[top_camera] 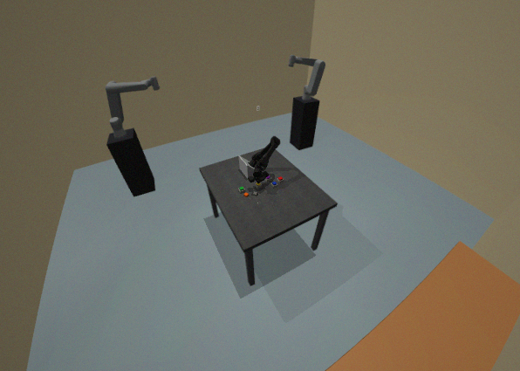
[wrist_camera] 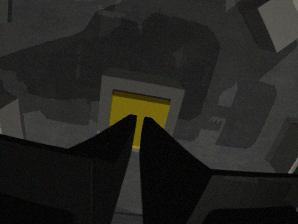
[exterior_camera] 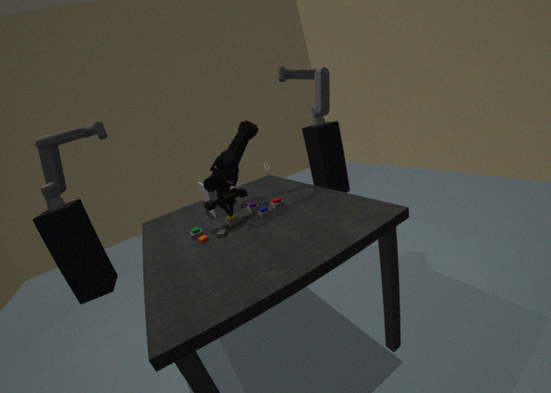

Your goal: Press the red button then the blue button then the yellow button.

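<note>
Right now my gripper tip is 10 mm above the yellow button. From my gripper tip the other things lie so: purple button: 50 mm behind, 120 mm to the left; then grey block: 90 mm ahead, 70 mm to the right, 20 mm below; then blue button: 60 mm ahead, 140 mm to the left.
</note>
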